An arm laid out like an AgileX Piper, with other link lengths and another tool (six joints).
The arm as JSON. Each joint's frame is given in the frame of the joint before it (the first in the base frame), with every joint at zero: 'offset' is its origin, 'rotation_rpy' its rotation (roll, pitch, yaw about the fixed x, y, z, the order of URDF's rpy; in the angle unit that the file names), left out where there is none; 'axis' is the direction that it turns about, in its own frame. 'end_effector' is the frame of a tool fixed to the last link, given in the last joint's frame.
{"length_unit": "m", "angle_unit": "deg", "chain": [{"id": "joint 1", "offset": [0.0, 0.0, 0.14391], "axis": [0.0, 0.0, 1.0]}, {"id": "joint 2", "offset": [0.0, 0.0, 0.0], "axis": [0.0, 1.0, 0.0]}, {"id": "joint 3", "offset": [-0.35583, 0.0, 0.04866], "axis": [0.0, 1.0, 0.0]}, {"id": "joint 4", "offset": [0.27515, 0.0, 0.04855], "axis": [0.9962, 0.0, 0.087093]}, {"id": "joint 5", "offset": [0.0, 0.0, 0.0], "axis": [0.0, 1.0, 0.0]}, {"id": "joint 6", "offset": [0.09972, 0.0, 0.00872], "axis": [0.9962, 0.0, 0.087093]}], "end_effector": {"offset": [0.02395, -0.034, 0.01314], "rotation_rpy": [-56.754, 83.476, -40.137]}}
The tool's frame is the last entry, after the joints.
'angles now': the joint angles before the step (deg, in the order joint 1, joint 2, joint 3, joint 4, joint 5, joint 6). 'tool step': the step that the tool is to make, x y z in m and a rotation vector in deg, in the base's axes. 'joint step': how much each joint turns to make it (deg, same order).
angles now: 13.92, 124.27, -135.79, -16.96, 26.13, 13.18
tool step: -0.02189, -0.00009, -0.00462, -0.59, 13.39, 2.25
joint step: -0.06, -2.58, -0.63, 10.26, 15.75, -8.37
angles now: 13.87, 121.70, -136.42, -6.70, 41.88, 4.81
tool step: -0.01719, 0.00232, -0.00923, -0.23, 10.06, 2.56
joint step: -0.06, -1.44, 0.00, 5.27, 11.11, -3.37
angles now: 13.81, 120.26, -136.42, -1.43, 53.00, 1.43
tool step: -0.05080, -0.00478, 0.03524, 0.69, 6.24, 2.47
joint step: 0.06, -6.01, -0.11, 3.72, 12.03, -1.43
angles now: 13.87, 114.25, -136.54, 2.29, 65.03, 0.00
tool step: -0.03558, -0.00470, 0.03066, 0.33, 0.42, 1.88
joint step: -0.01, -4.42, 0.01, 1.78, 4.81, -1.27
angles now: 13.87, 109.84, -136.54, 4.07, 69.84, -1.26
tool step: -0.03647, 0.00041, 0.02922, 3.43, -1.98, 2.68
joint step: 0.11, -5.50, 2.75, 4.01, 0.07, -0.63
